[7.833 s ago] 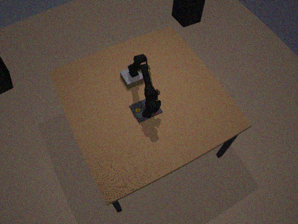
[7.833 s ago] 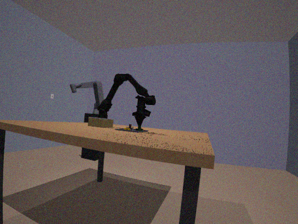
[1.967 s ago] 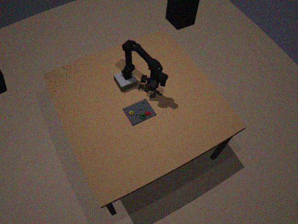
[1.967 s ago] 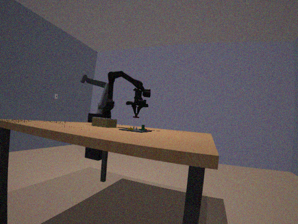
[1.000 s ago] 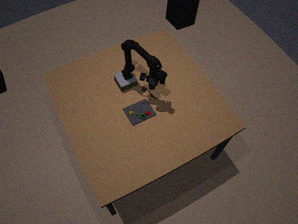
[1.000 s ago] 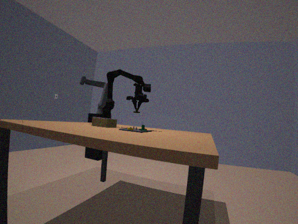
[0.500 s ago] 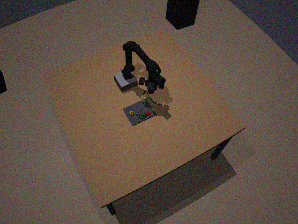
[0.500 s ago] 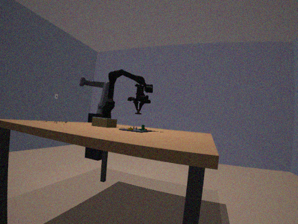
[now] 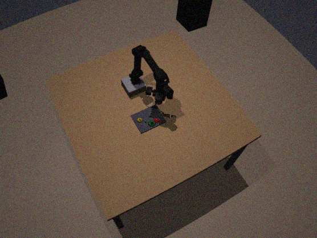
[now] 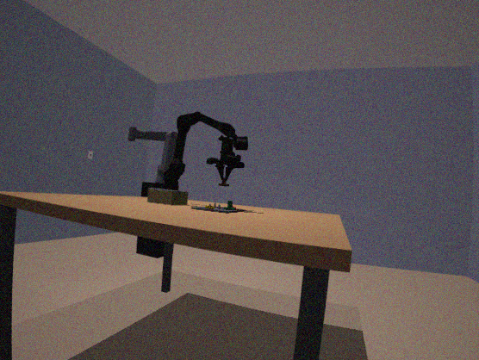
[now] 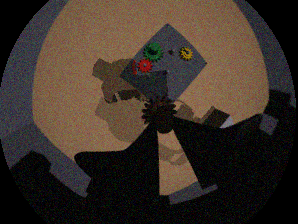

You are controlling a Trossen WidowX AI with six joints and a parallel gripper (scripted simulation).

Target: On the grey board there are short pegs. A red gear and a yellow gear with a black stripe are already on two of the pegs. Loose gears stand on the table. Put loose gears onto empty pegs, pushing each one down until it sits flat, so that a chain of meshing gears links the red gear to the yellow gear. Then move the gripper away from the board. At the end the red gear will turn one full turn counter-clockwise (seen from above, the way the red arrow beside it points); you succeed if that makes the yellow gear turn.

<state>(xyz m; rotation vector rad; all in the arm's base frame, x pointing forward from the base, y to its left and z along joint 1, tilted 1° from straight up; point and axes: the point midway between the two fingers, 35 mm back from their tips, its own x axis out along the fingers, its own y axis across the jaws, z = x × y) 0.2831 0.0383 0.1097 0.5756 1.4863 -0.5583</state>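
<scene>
Right now my gripper tip is 16 cm to the left of the yellow gear, 13 cm above it and 1 cm short of it. The rest, counted from my gripper tip: brown gear: 1 cm below; green gear: 12 cm below, 10 cm to the right, 8 cm ahead.
</scene>
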